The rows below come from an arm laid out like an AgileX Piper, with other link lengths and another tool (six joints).
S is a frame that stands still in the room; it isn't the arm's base.
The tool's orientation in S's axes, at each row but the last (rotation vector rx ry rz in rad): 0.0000, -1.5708, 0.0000; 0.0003, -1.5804, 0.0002; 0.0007, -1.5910, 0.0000; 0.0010, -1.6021, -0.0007; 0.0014, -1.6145, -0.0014; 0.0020, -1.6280, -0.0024; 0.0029, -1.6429, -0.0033; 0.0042, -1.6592, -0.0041
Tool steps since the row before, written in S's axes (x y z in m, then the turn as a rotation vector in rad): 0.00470, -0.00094, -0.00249, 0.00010, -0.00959, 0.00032; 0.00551, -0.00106, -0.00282, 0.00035, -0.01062, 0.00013; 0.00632, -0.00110, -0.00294, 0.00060, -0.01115, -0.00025; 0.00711, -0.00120, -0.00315, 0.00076, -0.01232, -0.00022; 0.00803, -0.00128, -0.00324, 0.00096, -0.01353, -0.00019; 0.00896, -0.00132, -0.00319, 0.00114, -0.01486, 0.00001; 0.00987, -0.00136, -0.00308, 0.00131, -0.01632, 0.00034; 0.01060, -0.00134, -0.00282, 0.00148, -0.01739, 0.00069
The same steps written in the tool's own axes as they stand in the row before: -0.00249, -0.00094, -0.00470, 0.00032, -0.00959, -0.00010; -0.00287, -0.00106, -0.00548, 0.00013, -0.01062, -0.00035; -0.00307, -0.00110, -0.00626, -0.00026, -0.01115, -0.00059; -0.00337, -0.00120, -0.00701, -0.00023, -0.01232, -0.00075; -0.00359, -0.00129, -0.00788, -0.00021, -0.01353, -0.00095; -0.00369, -0.00133, -0.00876, -0.00001, -0.01486, -0.00114; -0.00378, -0.00137, -0.00962, 0.00031, -0.01632, -0.00134; -0.00374, -0.00136, -0.01031, 0.00065, -0.01739, -0.00154
